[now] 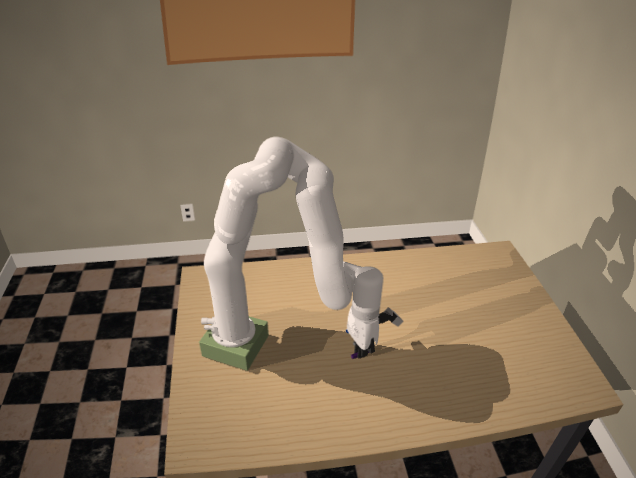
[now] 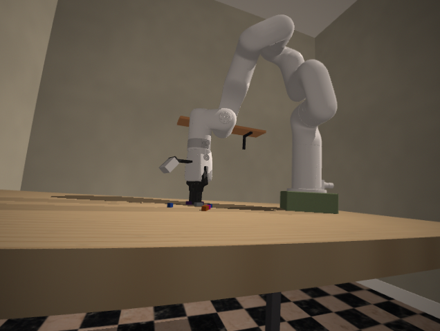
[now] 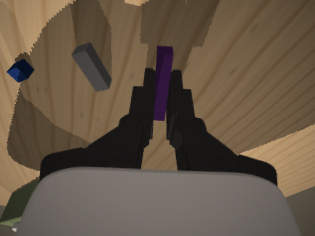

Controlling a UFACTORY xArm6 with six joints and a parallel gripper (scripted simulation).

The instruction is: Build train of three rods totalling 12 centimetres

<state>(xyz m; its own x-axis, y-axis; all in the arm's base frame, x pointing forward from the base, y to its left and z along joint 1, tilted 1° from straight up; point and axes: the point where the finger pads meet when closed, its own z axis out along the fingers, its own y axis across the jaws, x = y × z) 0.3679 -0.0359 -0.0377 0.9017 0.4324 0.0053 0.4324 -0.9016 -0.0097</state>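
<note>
The purple rod is 2 cm below my hand. Also, from my hand: grey rod 5 cm to the left, 2 cm below, 1 cm behind; then orange rod 17 cm to the left, 2 cm below, 1 cm behind; then magenta rod 14 cm to the left, 2 cm below, 2 cm behind.
</note>
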